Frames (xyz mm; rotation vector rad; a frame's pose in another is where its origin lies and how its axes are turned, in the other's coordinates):
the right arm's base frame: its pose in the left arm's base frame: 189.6 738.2 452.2 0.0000 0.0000 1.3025
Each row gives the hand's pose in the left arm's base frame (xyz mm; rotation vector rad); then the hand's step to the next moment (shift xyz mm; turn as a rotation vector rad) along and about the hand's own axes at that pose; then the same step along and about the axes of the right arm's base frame.
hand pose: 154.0 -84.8 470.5 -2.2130 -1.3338 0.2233
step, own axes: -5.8 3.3 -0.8 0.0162 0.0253 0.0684
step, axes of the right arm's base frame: -6.2 -1.7 -1.8 0.0284 0.0080 -0.0686
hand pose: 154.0 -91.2 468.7 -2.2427 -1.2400 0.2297
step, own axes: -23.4 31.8 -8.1 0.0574 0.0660 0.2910
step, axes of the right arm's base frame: -30.8 -22.3 -13.5 0.1187 0.0714 -0.2705
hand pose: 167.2 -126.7 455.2 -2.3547 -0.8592 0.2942
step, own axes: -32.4 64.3 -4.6 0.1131 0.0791 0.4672
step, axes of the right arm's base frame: -57.1 -25.8 -35.7 0.2199 0.1202 -0.4178
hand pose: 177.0 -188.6 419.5 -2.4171 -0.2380 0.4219
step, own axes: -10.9 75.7 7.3 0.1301 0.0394 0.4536
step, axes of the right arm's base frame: -56.6 -7.1 -51.4 0.2508 0.1097 -0.3864
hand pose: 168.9 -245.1 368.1 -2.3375 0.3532 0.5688
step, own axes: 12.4 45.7 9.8 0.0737 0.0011 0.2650
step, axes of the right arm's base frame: -29.2 2.8 -38.5 0.1637 0.0619 -0.2122
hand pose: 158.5 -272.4 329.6 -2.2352 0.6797 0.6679
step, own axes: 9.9 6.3 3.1 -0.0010 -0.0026 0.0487
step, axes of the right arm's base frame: -3.5 -3.5 -11.1 0.0332 0.0214 -0.0286
